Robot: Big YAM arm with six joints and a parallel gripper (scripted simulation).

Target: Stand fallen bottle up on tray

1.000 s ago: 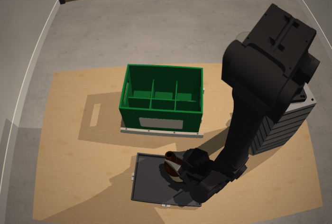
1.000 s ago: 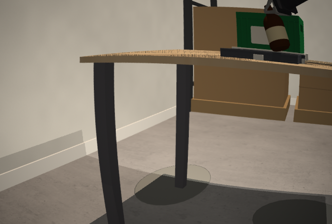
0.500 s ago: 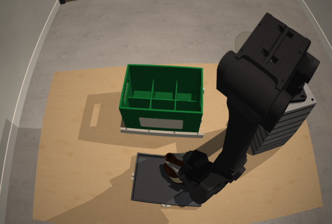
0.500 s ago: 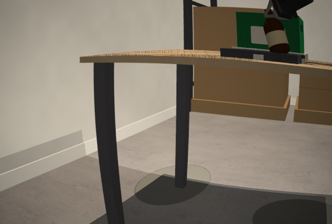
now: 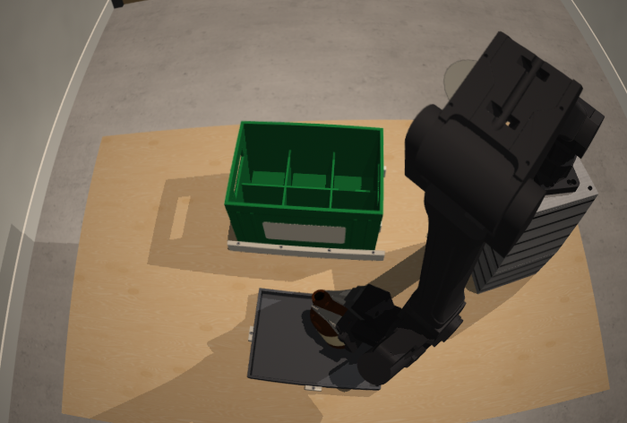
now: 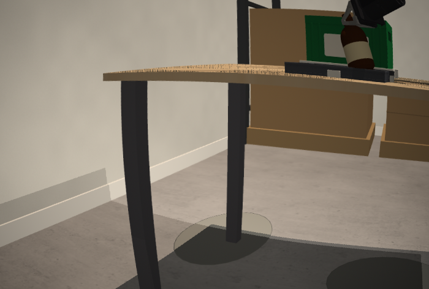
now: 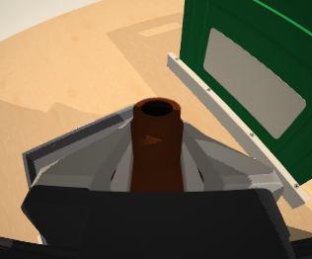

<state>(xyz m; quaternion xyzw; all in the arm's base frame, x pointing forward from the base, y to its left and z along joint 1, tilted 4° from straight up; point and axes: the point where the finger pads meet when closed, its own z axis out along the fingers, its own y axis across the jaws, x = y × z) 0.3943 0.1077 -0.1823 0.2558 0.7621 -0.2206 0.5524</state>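
The brown bottle lies 5 cm below my hand, 2 cm behind it and 1 cm to the left of it. Round my hand: dark tray 13 cm below, 4 cm to the left, 1 cm ahead; green crate 25 cm to the right, 6 cm below, 1 cm ahead.
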